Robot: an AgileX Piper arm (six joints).
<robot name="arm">
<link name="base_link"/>
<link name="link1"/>
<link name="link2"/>
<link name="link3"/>
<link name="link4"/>
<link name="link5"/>
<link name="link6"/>
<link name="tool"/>
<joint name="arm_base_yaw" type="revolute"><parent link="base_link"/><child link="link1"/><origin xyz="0 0 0.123" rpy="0 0 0"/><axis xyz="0 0 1"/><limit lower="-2.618" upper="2.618"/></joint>
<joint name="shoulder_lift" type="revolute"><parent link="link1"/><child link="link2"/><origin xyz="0 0 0" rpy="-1.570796 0 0"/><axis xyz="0 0 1"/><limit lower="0" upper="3.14"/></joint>
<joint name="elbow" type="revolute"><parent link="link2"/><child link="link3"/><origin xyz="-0.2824 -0.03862 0" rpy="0 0 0"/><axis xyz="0 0 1"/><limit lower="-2.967" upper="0"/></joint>
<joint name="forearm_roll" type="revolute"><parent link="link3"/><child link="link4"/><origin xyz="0.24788 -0.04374 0" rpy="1.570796 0 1.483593"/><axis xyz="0 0 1"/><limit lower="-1.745" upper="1.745"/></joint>
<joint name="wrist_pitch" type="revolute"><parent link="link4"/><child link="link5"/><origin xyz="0 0 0" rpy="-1.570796 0 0"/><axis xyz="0 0 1"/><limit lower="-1.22" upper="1.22"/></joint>
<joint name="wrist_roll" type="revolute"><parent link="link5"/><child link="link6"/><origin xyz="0 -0.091 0" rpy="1.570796 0 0"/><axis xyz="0 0 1"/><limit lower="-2.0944" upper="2.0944"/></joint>
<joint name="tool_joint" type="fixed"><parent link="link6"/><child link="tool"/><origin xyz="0 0 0" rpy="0 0 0"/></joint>
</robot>
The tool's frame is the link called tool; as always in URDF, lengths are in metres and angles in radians.
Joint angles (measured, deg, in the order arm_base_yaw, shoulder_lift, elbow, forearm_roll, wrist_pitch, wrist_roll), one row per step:
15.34, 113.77, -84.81, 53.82, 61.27, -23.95
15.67, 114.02, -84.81, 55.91, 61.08, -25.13
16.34, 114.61, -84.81, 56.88, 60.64, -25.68
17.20, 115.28, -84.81, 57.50, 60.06, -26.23
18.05, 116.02, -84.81, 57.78, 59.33, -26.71
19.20, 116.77, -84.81, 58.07, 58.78, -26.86
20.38, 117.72, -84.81, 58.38, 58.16, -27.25
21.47, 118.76, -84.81, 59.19, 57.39, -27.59
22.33, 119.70, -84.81, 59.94, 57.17, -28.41
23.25, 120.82, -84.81, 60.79, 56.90, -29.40
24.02, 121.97, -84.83, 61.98, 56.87, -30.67
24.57, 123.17, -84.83, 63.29, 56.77, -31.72
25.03, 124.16, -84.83, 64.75, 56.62, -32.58
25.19, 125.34, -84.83, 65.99, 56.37, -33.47
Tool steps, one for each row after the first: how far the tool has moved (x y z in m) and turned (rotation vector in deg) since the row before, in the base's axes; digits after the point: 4 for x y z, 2 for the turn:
0.0002, 0.0041, 0.0004, 1.70, -0.26, 0.11
-0.0002, 0.0054, -0.0033, 0.59, 0.11, 0.29
-0.0006, 0.0064, -0.0043, 0.22, 0.02, 0.51
-0.0005, 0.0060, -0.0052, -0.13, -0.04, 0.48
-0.0019, 0.0080, -0.0053, -0.10, 0.33, 0.70
-0.0019, 0.0083, -0.0068, -0.18, 0.30, 0.82
-0.0014, 0.0081, -0.0070, 0.15, 0.48, 0.34
-0.0018, 0.0065, -0.0063, 0.23, 0.35, 0.85
-0.0019, 0.0070, -0.0076, 0.23, 0.38, 0.91
-0.0017, 0.0063, -0.0073, 0.55, 0.44, 0.92
-0.0009, 0.0049, -0.0078, 0.57, 0.67, 0.42
-0.0006, 0.0043, -0.0061, 0.72, 0.64, 0.06
0.0007, 0.0022, -0.0078, 0.43, 0.64, -0.20

